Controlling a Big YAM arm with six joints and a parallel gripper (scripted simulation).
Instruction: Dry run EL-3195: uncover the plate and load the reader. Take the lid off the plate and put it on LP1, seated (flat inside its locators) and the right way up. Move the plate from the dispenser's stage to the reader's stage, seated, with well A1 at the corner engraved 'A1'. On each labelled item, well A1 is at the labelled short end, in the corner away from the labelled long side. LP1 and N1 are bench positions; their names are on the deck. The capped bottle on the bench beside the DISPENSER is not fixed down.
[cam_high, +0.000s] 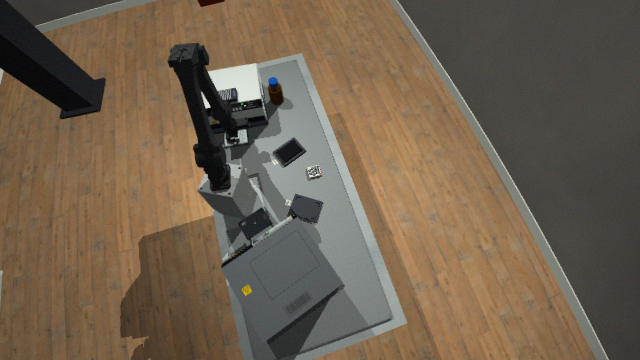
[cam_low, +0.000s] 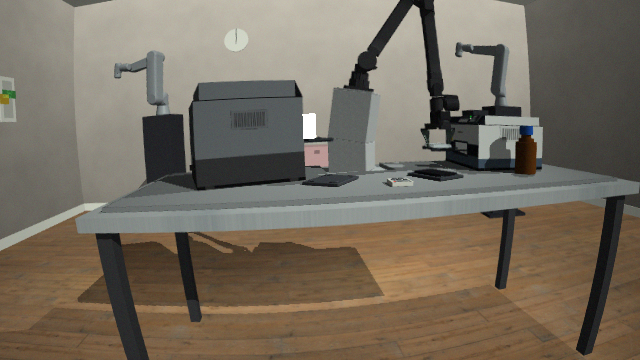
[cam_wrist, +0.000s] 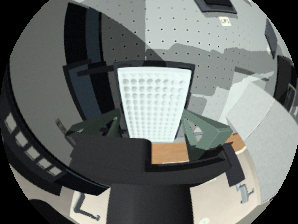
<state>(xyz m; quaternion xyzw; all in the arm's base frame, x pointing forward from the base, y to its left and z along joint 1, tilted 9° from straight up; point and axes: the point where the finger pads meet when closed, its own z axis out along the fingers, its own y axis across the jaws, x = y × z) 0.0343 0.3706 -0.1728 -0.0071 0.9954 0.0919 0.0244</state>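
The lidded plate is right at my hand. Also, from my hand: brown capped bottle 270 mm ahead, 280 mm to the left, 20 mm above.
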